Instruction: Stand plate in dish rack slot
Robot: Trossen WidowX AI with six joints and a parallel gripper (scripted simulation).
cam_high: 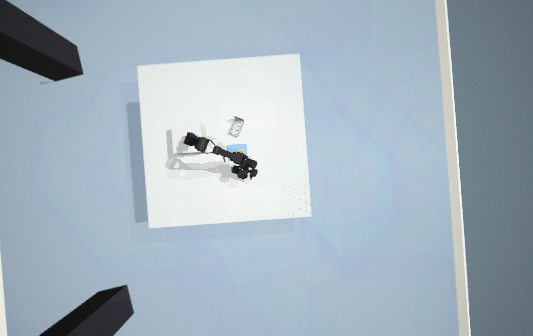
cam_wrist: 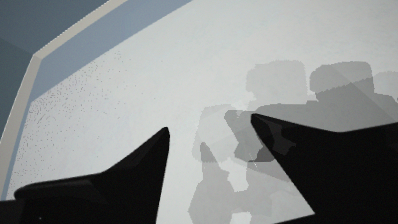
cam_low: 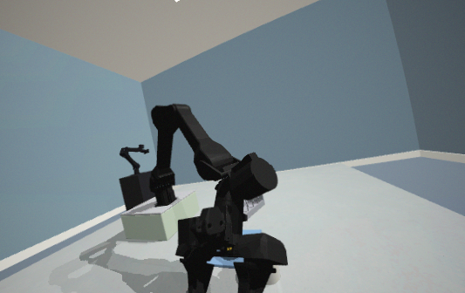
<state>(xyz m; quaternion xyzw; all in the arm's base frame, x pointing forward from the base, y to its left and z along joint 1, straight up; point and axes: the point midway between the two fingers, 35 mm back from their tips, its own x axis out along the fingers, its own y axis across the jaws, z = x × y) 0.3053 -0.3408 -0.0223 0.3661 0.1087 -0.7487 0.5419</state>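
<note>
Right now the yellow plate is 20 cm to the left of my gripper tip and 4 cm below it. From my gripper tip the other things lie so: white cup 7 cm ahead, 13 cm to the left, 3 cm below; then dish rack 2 cm ahead, 41 cm to the left, 3 cm below; then blue spoon 14 cm behind, 22 cm to the left, 5 cm below.
</note>
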